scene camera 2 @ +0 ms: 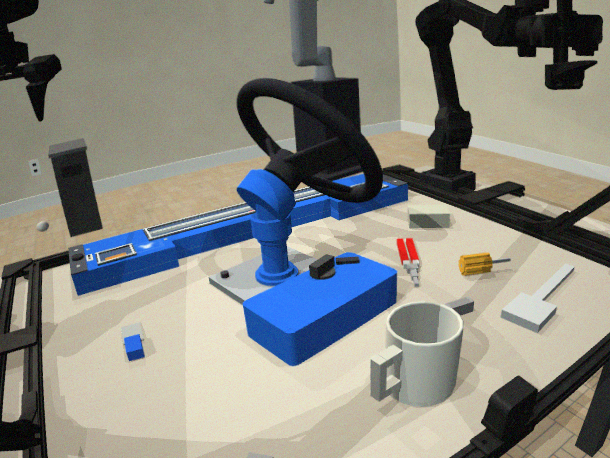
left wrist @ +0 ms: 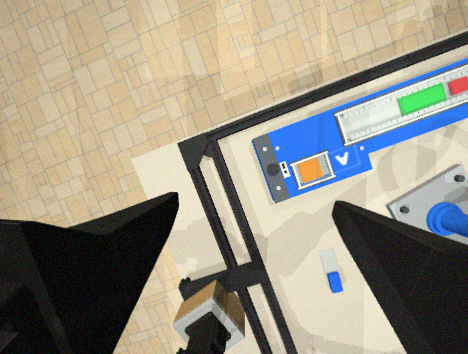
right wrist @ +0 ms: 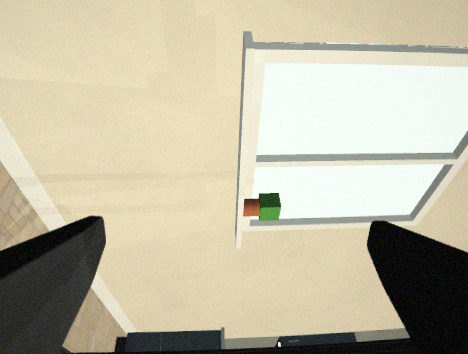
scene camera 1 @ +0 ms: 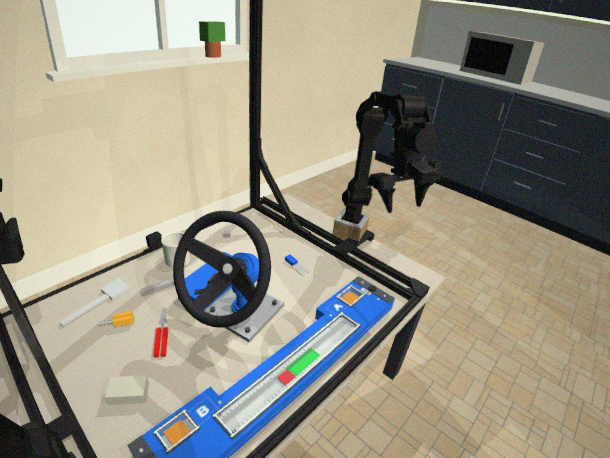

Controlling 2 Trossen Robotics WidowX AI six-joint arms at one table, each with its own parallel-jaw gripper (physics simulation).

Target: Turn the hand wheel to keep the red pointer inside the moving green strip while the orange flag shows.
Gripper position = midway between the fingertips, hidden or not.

Scene:
My left gripper (scene camera 2: 17, 124) is open, with nothing in its grasp. My right gripper (right wrist: 239, 231) is open, with nothing in its grasp. A mug (scene camera 2: 419, 365) sits on the table. An orange-handled screwdriver (scene camera 2: 472, 264) sits on the table.

